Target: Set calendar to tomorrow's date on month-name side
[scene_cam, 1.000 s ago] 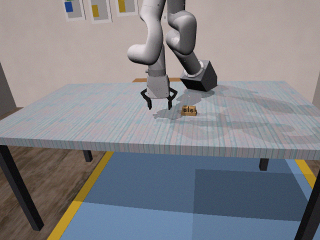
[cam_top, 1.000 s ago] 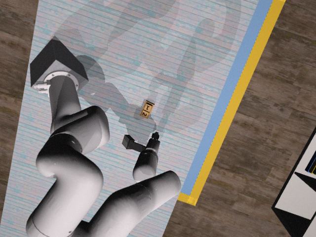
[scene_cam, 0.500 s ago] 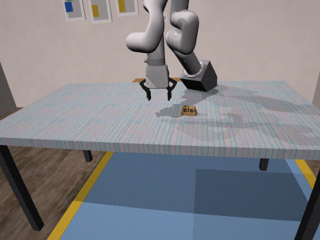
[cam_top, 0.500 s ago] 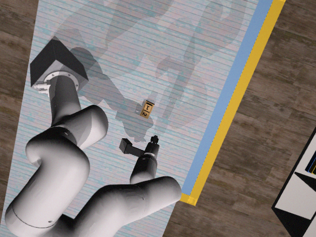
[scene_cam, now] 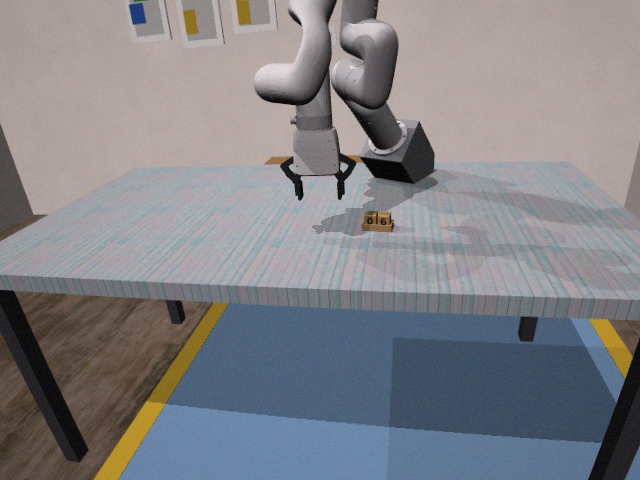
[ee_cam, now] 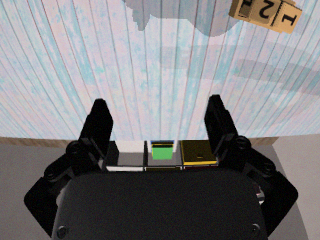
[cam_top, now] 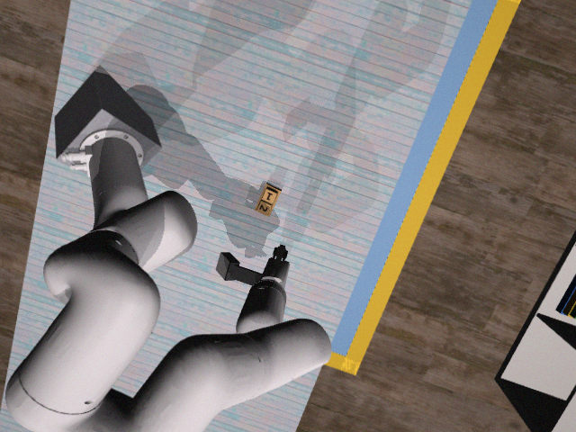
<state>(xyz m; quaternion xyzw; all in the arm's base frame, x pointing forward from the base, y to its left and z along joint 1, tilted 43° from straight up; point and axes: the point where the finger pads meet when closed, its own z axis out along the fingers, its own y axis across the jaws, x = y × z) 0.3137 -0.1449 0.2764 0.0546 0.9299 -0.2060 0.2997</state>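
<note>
Now: the wooden digit cube 16 cm to the left of my hand, 9 cm below it and 2 cm behind it. From my hand the other things lie so: wooden calendar tray: 14 cm to the left, 11 cm below, 3 cm behind.
</note>
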